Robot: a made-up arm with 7 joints. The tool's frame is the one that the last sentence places.
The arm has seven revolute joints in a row. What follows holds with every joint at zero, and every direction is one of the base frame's.
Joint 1 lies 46.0 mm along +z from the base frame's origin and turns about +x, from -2.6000 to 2.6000 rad.
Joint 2 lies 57.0 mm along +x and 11.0 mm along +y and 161.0 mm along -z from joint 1 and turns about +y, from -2.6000 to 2.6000 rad.
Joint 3 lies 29.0 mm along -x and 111.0 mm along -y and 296.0 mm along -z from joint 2 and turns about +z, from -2.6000 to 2.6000 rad.
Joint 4 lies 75.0 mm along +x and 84.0 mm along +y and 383.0 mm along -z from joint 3 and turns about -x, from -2.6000 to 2.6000 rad.
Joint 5 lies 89.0 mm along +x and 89.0 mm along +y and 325.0 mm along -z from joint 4 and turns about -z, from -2.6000 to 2.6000 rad.
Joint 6 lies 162.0 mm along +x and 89.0 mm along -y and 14.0 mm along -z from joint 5 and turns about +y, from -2.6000 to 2.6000 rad.
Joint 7 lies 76.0 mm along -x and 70.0 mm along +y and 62.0 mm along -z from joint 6 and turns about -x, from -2.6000 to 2.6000 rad.
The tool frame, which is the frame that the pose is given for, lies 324.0 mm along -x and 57.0 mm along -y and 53.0 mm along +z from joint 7; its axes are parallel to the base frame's.
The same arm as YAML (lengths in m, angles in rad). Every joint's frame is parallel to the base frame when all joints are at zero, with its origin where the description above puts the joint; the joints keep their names.
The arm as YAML. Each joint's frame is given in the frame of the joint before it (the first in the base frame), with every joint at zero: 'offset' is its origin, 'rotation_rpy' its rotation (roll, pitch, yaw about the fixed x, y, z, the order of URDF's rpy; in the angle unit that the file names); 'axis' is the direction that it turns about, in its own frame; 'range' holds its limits. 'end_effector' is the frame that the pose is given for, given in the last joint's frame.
length_unit: m
angle_unit: rad
chain:
  - id: joint 1
    offset: [0.0, 0.0, 0.046]
    rotation_rpy: [0.0, 0.0, 0.0]
    axis: "+x"
    range: [-2.6, 2.6]
  - id: joint 2
    offset: [0.057, 0.011, -0.161]
    rotation_rpy: [0.0, 0.0, 0.0]
    axis: "+y"
    range: [-2.6, 2.6]
  - id: joint 3
    offset: [-0.029, -0.111, -0.296]
    rotation_rpy: [0.0, 0.0, 0.0]
    axis: "+z"
    range: [-2.6, 2.6]
  - id: joint 4
    offset: [0.075, 0.084, -0.383]
    rotation_rpy: [0.0, 0.0, 0.0]
    axis: "-x"
    range: [-2.6, 2.6]
  - id: joint 5
    offset: [0.089, 0.089, -0.325]
    rotation_rpy: [0.0, 0.0, 0.0]
    axis: "-z"
    range: [-2.6, 2.6]
  - id: joint 6
    offset: [0.162, -0.089, -0.014]
    rotation_rpy: [0.0, 0.0, 0.0]
    axis: "+y"
    range: [-2.6, 2.6]
  - id: joint 7
    offset: [-0.076, 0.07, -0.062]
    rotation_rpy: [0.0, 0.0, 0.0]
    axis: "-x"
    range: [-2.6, 2.6]
end_effector:
  offset: [-0.324, -0.057, 0.053]
  rotation_rpy: [0.0, 0.0, 0.0]

